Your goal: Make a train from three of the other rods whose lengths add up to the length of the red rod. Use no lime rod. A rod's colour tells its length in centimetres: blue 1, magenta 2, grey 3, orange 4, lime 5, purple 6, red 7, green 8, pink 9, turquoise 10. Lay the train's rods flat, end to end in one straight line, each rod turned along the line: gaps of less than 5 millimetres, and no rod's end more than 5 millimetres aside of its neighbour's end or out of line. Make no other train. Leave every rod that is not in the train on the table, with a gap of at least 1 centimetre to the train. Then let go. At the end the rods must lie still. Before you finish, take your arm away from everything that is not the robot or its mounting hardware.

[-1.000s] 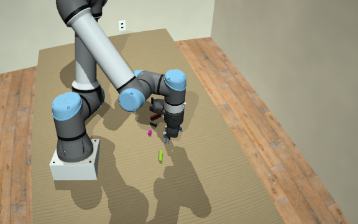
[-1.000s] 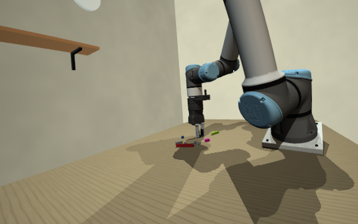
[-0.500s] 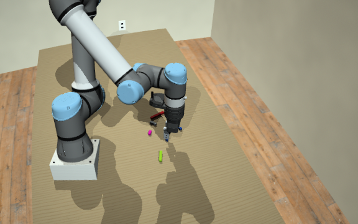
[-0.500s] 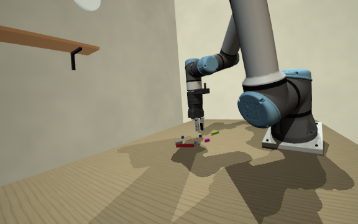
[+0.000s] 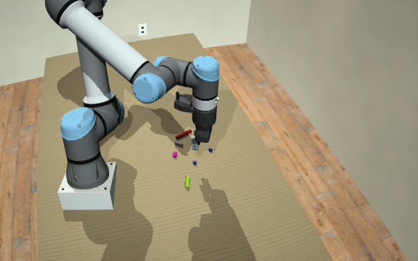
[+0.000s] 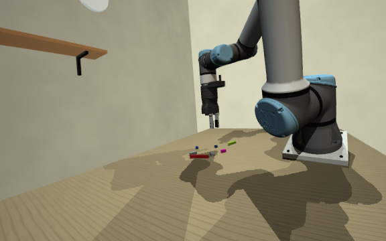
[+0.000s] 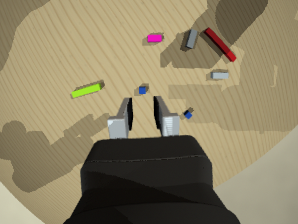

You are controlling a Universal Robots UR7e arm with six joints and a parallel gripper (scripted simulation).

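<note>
Now: the red rod 150 mm to the left of my hand, 100 mm below it and 10 mm behind it. Also, from my hand: lime rod (100 mm below, 80 mm to the right, 50 mm behind); magenta rod (100 mm below, 60 mm to the left, 60 mm behind).
</note>
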